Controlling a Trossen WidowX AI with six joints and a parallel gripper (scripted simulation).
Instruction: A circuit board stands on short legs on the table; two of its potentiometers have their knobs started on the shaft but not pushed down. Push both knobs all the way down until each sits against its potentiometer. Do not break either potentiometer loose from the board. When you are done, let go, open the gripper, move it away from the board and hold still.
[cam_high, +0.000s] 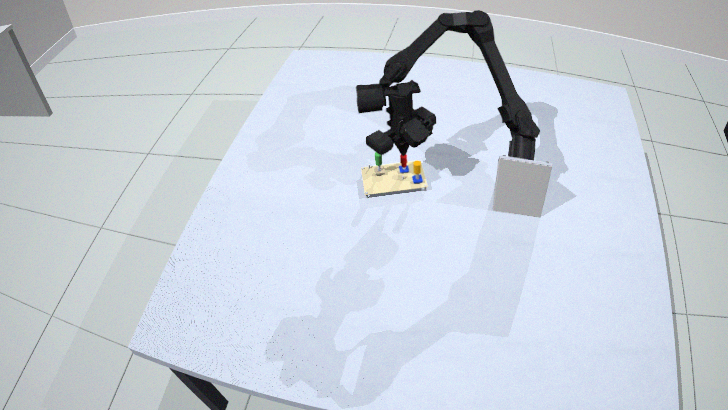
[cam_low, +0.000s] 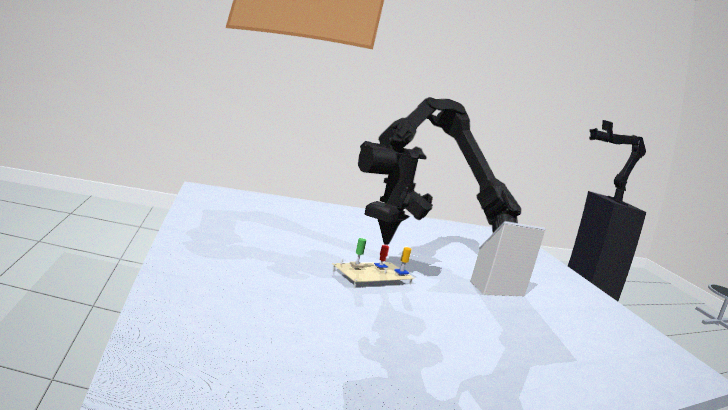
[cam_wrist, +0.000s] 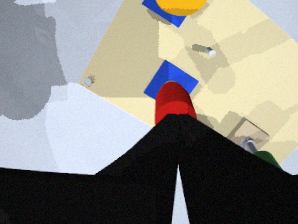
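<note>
Now: the red knob 20 mm below my gripper tip. Also, from my gripper tip: green knob (60 mm ahead, 20 mm to the left, 10 mm below).
</note>
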